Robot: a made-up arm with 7 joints.
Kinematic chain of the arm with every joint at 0, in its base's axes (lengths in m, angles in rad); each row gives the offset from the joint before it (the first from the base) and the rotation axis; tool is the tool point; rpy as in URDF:
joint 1: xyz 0 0 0.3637 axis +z
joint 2: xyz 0 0 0 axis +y
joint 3: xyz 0 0 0.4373 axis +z
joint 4: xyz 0.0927 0 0 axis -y
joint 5: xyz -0.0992 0 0.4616 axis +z
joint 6: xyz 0 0 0 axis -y
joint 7: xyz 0.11 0 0 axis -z
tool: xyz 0 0 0 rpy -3.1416 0 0
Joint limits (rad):
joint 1: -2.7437..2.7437
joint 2: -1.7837..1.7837
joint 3: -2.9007..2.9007
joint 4: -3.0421..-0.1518
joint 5: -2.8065..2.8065
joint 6: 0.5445..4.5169
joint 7: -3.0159..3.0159
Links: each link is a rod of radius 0.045 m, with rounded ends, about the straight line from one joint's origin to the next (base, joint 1, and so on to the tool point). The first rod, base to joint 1, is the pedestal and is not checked.
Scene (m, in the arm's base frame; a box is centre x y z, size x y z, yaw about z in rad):
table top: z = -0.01
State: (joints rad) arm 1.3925 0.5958 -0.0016 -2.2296 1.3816 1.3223 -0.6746
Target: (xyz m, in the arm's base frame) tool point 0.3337 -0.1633 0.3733
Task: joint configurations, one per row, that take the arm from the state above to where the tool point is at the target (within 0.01 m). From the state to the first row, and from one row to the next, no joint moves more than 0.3 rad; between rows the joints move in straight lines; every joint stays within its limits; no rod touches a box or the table.
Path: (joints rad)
1: 1.1177 0.3692 -0.2019 -2.3774 1.3735 1.3541 -0.6746
2: 0.8429 0.1426 -0.4022 -2.5253 1.3654 1.3858 -0.6746
3: 0.5681 -0.0840 -0.6026 -2.6731 1.3573 1.4176 -0.6746
4: 0.2932 -0.3106 -0.8029 -2.8210 1.3492 1.4494 -0.6746

